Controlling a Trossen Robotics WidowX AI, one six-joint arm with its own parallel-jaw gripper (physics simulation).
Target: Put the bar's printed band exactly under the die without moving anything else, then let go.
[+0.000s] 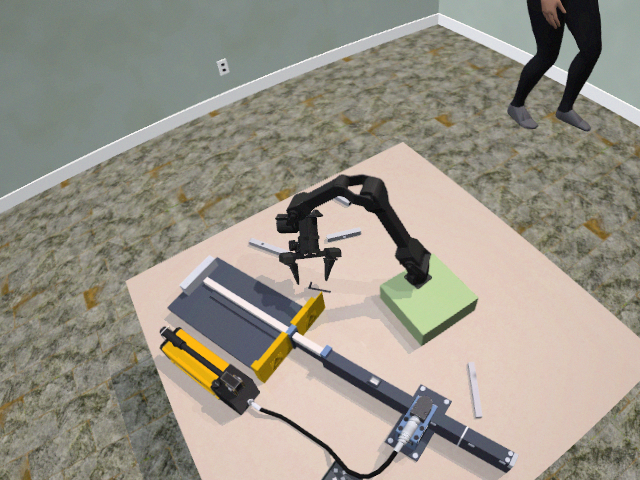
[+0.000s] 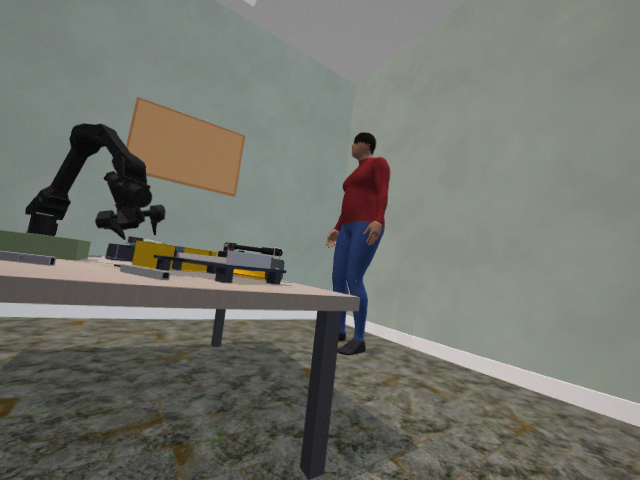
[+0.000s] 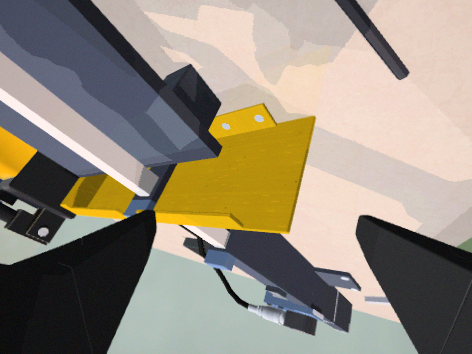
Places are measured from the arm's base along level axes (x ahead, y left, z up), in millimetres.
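Pixels of known places: gripper, fingertip midpoint: (image 1: 312, 282) (image 2: 140, 236) (image 3: 257, 222); arm's base, origin of the base link: (image 1: 418, 277) (image 2: 40, 234).
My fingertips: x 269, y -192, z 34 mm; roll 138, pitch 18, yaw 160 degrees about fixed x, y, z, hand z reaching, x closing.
Note:
For each thing: its middle in the pictures, then the offset to it from my fingertips. "spot": a spot on its surface instead. Level surfaces: height alone.
- long pale bar, surface spot: (image 3: 75, 127) spot: 161 mm ahead, 9 mm right, 45 mm down
- dark raised tray, its level: 55 mm down
- dark channel, surface spot: (image 3: 285, 265) spot: 54 mm ahead, 334 mm left, 66 mm down
- blue-framed head, surface spot: (image 1: 417, 419) spot: 64 mm ahead, 520 mm left, 9 mm up
- thin black L-shaped piece, body centre: (image 3: 383, 7) (image 1: 320, 287) 42 mm back, 34 mm right, 102 mm down
- black pump, body centre: (image 1: 204, 365) (image 2: 249, 261) 411 mm ahead, 4 mm right, 40 mm down
- black cable, surface spot: (image 1: 299, 428) spot: 296 mm ahead, 309 mm left, 94 mm down
A long pale bar (image 1: 248, 306) (image 3: 75, 127) lies along a dark raised tray (image 1: 227, 330), passes through the gap in a yellow upright plate (image 1: 273, 356) (image 3: 240, 175) (image 2: 153, 254) and enters a dark channel (image 1: 356, 369) (image 3: 285, 265). A blue-framed head (image 1: 417, 419) with a cable sits across the channel; I cannot make out the die itself or the bar's printed band. A small slot in the channel shows something pale. My gripper (image 1: 312, 281) (image 2: 138, 235) (image 3: 257, 222) is open and empty, pointing down above the table, near the yellow plate's far end, touching nothing.
A thin black L-shaped piece (image 1: 318, 288) lies below my fingers. Loose grey bars (image 1: 343, 235) (image 1: 474, 390) (image 2: 144, 271) lie about the table. A yellow and black pump (image 1: 201, 361) stands beside the tray, with a black cable (image 1: 299, 428). My arm stands on a green block (image 1: 429, 310).

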